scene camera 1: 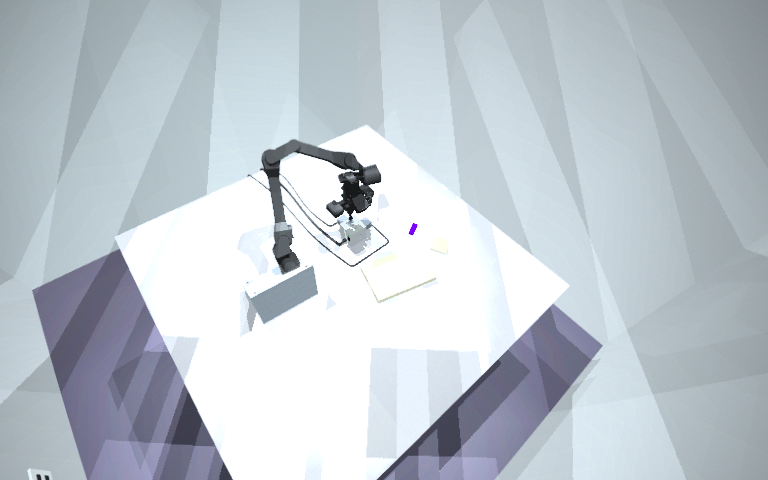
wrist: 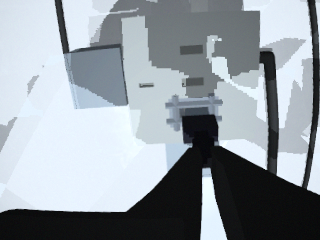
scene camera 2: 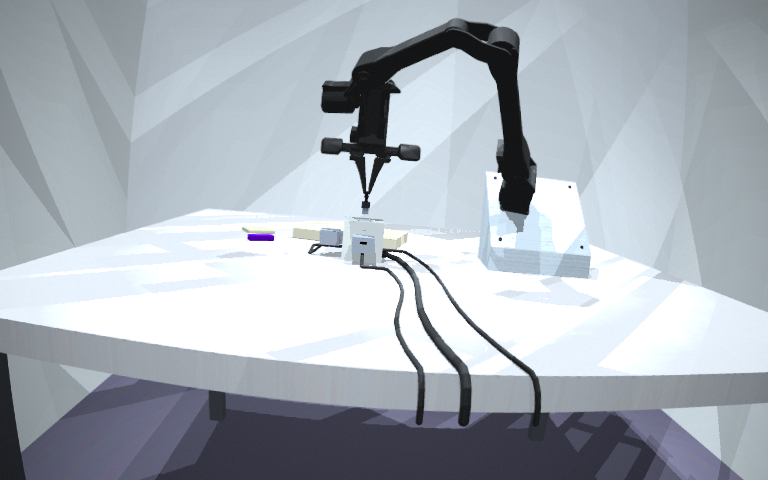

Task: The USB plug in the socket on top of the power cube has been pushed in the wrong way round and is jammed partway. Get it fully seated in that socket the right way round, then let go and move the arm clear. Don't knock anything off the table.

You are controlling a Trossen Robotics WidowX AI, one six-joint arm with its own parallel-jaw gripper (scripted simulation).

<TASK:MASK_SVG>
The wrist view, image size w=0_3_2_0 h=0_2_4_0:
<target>gripper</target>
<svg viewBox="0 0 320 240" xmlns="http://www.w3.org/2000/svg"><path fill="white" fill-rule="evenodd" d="M199 147L189 147L184 152L184 155L176 161L176 164L169 169L167 175L160 180L160 183L151 189L143 199L137 201L135 205L131 205L127 212L9 209L9 211L0 213L0 240L201 240L203 163L201 163ZM212 145L211 173L213 195L215 195L217 208L220 211L219 215L227 240L320 240L319 193L308 191L308 189L293 184L292 181L289 183L283 177L277 177L275 173L271 173L268 169L263 169L259 165L252 163L252 161L228 151L227 148L221 147L221 145Z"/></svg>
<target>USB plug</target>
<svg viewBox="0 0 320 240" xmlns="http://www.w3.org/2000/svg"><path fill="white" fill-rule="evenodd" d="M185 109L185 115L183 116L184 143L193 143L193 147L199 147L203 168L212 168L211 147L215 145L215 141L219 141L219 124L217 124L215 115L209 115L207 108Z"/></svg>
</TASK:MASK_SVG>
